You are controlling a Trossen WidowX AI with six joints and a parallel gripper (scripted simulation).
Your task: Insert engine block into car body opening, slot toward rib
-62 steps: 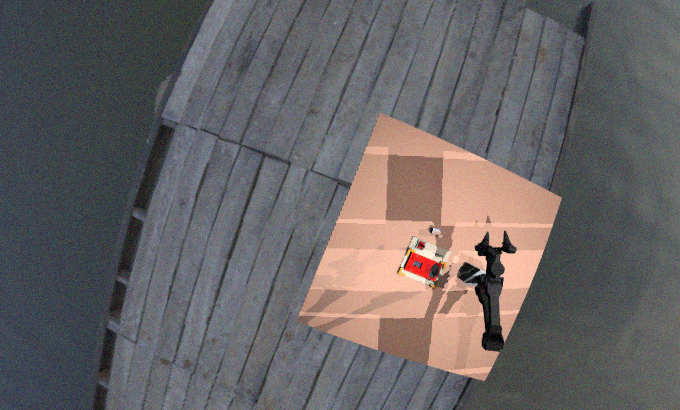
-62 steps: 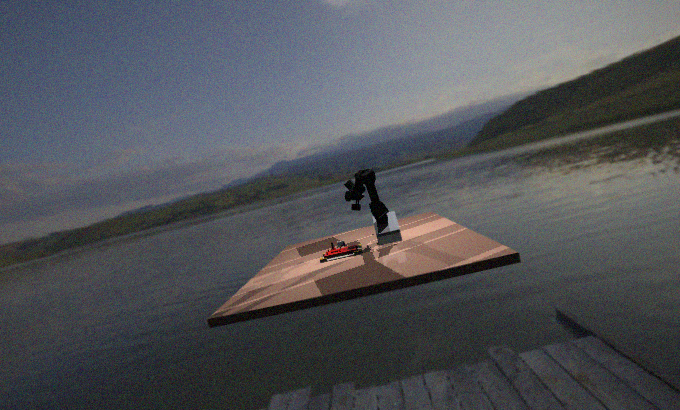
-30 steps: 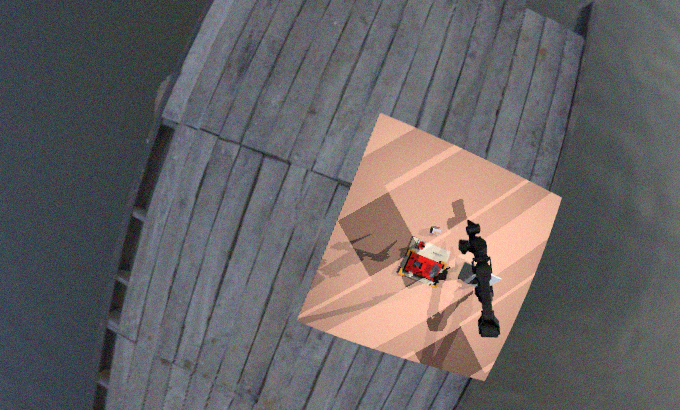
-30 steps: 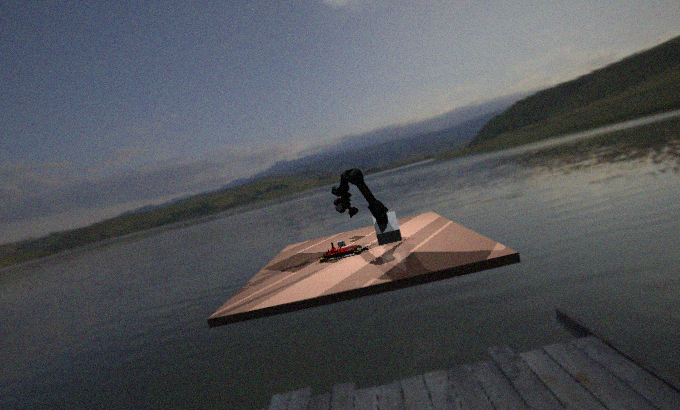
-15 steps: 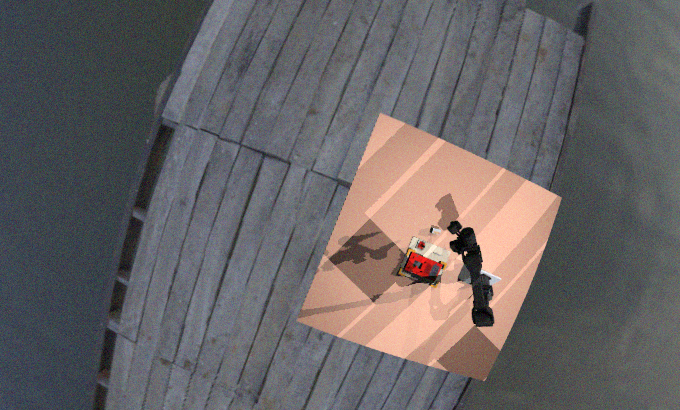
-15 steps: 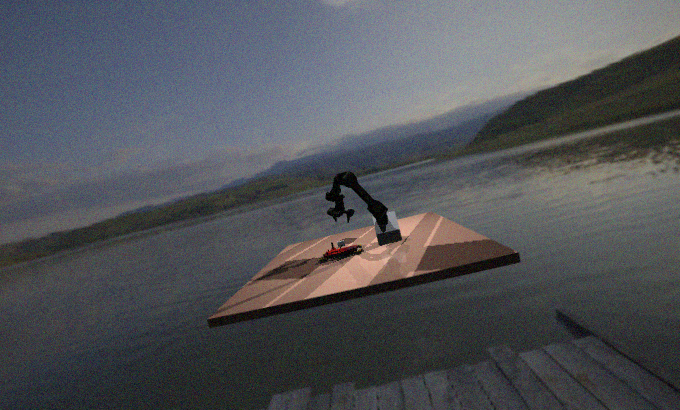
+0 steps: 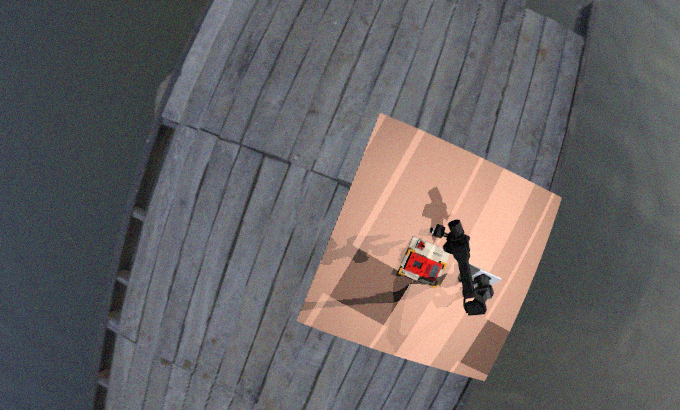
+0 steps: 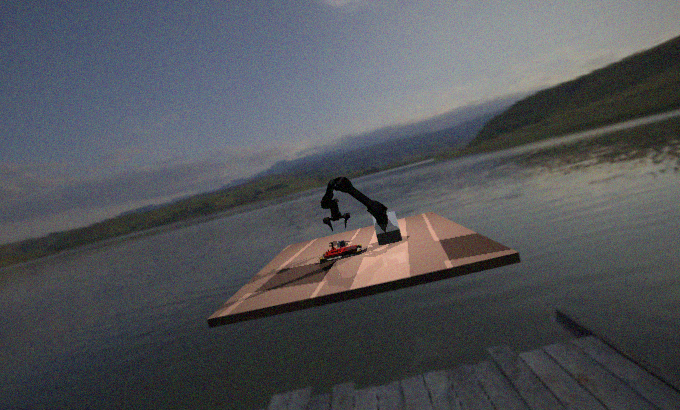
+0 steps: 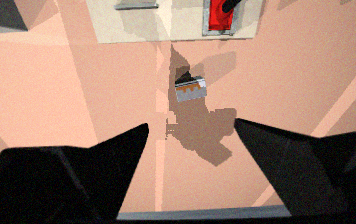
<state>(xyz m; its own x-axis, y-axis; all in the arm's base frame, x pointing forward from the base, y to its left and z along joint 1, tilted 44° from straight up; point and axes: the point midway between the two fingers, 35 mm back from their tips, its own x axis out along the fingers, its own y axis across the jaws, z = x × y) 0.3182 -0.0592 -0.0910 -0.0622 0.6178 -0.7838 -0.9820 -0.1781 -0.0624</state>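
Now: gripper tip 10 cm above the engine block, 2 cm to the right of it and 1 cm short of it.
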